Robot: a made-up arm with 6 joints.
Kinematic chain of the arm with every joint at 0, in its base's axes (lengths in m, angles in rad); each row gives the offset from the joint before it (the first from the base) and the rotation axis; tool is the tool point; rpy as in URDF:
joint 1: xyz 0 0 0.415 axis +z
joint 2: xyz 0 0 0 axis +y
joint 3: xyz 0.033 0 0.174 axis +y
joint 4: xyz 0.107 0 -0.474 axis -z
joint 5: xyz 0 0 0 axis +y
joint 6: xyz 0.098 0 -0.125 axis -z
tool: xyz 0 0 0 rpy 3.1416 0 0
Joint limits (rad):
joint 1: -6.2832..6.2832
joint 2: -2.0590..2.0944
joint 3: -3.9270..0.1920
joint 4: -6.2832..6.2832
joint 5: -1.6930..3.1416
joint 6: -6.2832..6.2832
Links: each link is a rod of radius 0.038 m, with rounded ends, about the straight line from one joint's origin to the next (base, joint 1, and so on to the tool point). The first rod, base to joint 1, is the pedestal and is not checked.
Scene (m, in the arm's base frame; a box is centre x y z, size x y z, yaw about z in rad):
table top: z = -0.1
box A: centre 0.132 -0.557 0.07 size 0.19 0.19 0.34 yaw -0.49
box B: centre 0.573 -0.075 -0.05 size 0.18 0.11 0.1 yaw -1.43
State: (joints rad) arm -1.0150 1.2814 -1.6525 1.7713 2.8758 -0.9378
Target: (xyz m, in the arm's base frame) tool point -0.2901 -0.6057 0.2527
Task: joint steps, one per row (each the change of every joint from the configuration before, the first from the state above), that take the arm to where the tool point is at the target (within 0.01 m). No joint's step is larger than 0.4 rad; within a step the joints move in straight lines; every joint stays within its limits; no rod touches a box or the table.
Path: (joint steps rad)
1: 0.3124 -0.1915 -0.1842 -0.3018 -0.3567 -0.0144
2: 0.3124 -0.1916 -0.1843 -0.3019 -0.3566 -0.0144
3: 0.3124 -0.1915 -0.1842 -0.3018 -0.3567 -0.0143
4: 0.3124 -0.1916 -0.1843 -0.3018 -0.3566 -0.0144
5: 0.3124 -0.1915 -0.1842 -0.3019 -0.3567 -0.0144
6: -0.3511 0.0946 0.0908 0.2914 0.2785 -0.0766
7: -0.3512 0.0947 0.0909 0.2913 0.2785 -0.0765
8: -0.3512 0.0946 0.0909 0.2913 0.2785 -0.0766
9: -0.3512 0.0947 0.0909 0.2914 0.2784 -0.0765
10: -0.3512 0.0946 0.0909 0.2913 0.2785 -0.0766
11: -0.3511 0.0947 0.0909 0.2913 0.2785 -0.0765
12: -0.3260 0.1688 -0.0035 0.0869 -0.2839 0.2656
13: -0.3260 0.1689 -0.0034 0.0868 -0.2839 0.2656

